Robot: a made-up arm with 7 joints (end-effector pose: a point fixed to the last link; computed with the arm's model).
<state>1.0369 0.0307 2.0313 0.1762 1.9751 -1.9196 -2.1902</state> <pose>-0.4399 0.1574 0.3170 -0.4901 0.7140 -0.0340 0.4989</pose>
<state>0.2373 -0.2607 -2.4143 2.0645 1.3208 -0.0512 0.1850</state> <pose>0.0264 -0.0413 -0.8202 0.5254 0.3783 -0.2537 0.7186</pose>
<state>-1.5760 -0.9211 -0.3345 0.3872 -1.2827 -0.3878 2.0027</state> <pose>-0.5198 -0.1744 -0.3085 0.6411 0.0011 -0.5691 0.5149</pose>
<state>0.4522 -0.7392 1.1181 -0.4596 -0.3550 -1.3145 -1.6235</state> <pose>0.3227 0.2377 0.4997 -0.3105 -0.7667 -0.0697 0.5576</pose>
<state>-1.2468 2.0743 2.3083 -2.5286 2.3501 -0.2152 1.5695</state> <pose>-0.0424 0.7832 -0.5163 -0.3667 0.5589 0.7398 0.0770</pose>
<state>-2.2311 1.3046 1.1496 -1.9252 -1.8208 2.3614 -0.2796</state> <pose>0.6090 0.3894 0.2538 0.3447 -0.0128 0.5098 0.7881</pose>
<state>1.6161 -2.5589 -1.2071 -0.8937 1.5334 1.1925 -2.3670</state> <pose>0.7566 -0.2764 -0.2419 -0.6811 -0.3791 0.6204 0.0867</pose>
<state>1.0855 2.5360 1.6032 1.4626 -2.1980 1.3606 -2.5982</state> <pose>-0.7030 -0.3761 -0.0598 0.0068 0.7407 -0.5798 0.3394</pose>
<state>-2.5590 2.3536 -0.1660 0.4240 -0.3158 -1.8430 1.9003</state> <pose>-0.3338 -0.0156 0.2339 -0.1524 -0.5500 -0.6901 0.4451</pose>
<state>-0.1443 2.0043 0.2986 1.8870 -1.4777 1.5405 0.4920</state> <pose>-0.1853 -0.1258 0.9728 -0.1247 -0.6465 -0.4615 0.5946</pose>
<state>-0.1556 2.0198 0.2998 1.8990 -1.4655 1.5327 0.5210</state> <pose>-0.1840 -0.1381 0.9625 -0.1115 -0.6531 -0.4551 0.5949</pose>
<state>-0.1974 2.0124 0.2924 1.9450 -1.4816 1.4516 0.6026</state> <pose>-0.1520 -0.1250 0.9813 -0.1130 -0.6819 -0.3871 0.6103</pose>
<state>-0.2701 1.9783 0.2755 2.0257 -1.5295 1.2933 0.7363</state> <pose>-0.0850 -0.0805 1.0230 -0.1202 -0.7198 -0.2451 0.6383</pose>
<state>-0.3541 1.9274 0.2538 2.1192 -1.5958 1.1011 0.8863</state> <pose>-0.0010 -0.0128 1.0610 -0.1160 -0.7378 -0.0608 0.6622</pose>
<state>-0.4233 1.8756 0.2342 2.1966 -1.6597 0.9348 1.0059</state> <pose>0.0698 0.0571 1.0798 -0.1008 -0.7286 0.1034 0.6695</pose>
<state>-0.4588 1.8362 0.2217 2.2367 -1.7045 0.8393 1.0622</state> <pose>0.1089 0.1093 1.0861 -0.0923 -0.7124 0.1988 0.6667</pose>
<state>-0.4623 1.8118 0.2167 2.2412 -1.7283 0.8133 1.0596</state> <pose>0.1203 0.1407 1.0903 -0.0994 -0.7048 0.2268 0.6648</pose>
